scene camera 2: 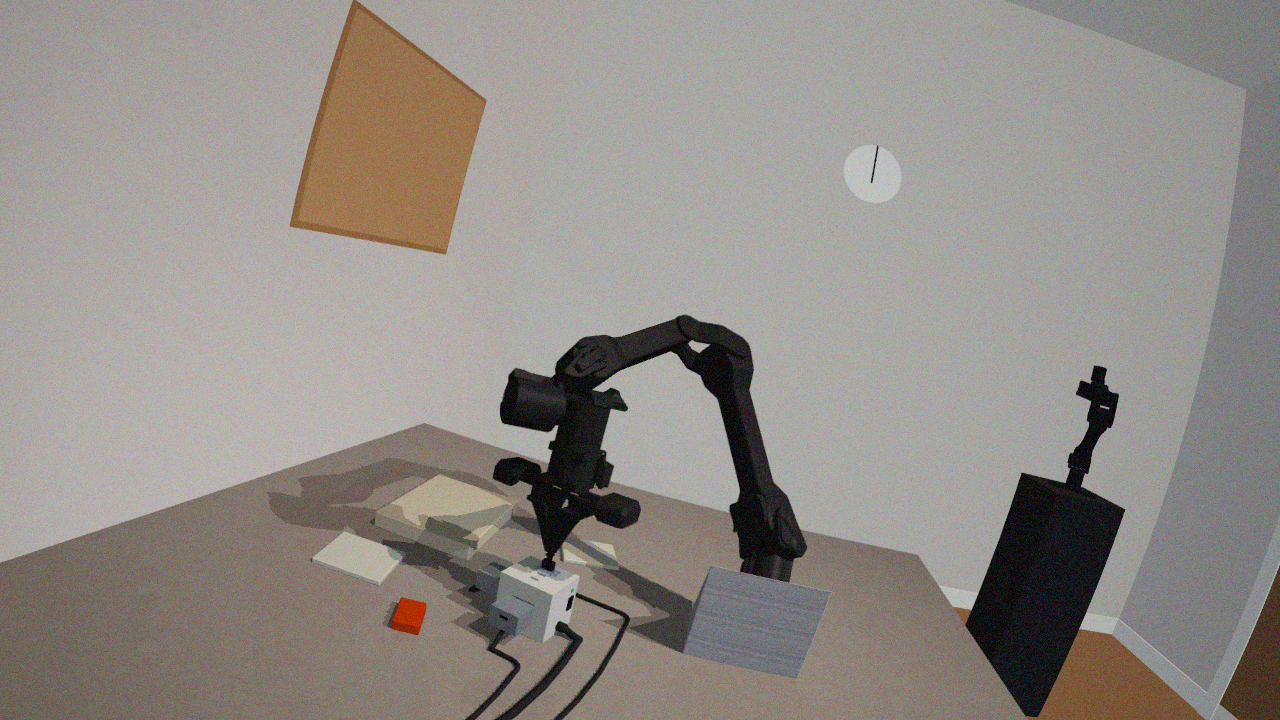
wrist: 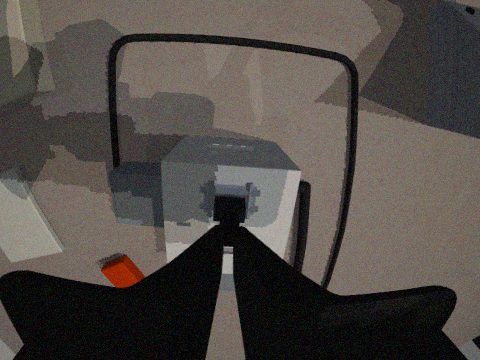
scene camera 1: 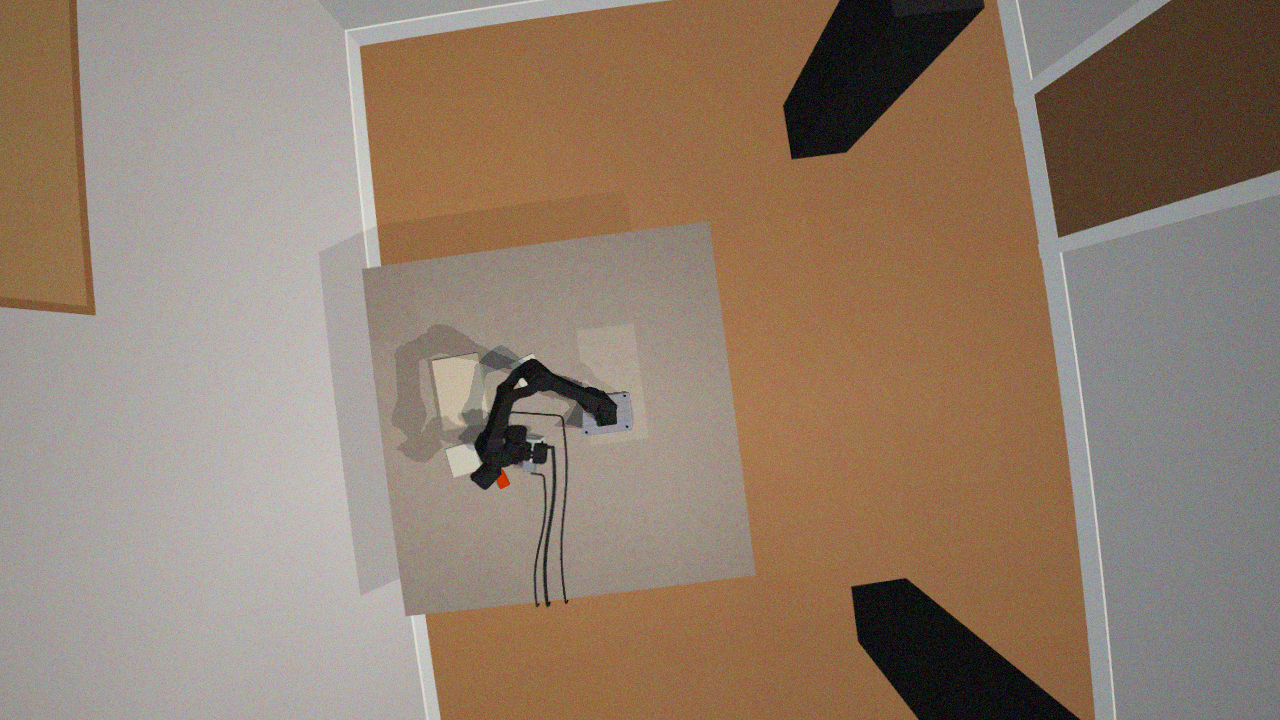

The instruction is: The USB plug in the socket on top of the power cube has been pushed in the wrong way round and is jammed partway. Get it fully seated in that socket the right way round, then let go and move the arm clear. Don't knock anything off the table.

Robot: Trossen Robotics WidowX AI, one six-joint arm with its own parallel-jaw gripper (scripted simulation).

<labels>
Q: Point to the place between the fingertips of my gripper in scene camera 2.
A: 550,552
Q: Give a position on an orange block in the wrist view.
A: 122,273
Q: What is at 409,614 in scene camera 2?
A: An orange block.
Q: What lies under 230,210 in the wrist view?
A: A black USB plug.
</labels>
